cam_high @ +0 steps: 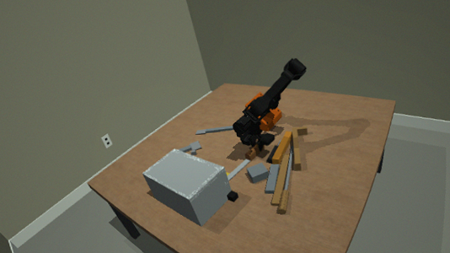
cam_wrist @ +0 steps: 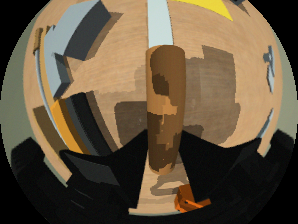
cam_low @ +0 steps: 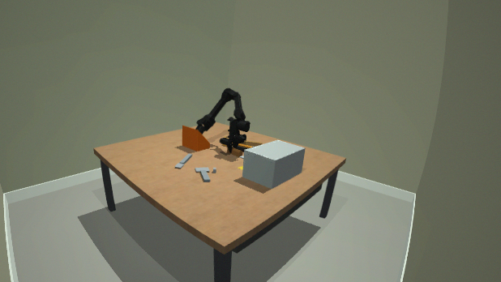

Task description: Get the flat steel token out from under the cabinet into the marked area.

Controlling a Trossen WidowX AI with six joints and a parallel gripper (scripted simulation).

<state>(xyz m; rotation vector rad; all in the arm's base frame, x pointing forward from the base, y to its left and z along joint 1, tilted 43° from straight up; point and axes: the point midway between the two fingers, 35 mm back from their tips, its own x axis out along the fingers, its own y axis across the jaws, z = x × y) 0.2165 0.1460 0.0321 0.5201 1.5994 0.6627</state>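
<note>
Now: gripper tip 14 cm short of the grey block, 11 cm to the right of it and 1 cm below it. Also, from my gripper tip: wooden stick 21 cm to the left, 10 cm ahead; then orange bar 10 cm to the left, 7 cm behind, 1 cm above; then grey t-piece 35 cm to the right, 17 cm ahead.
</note>
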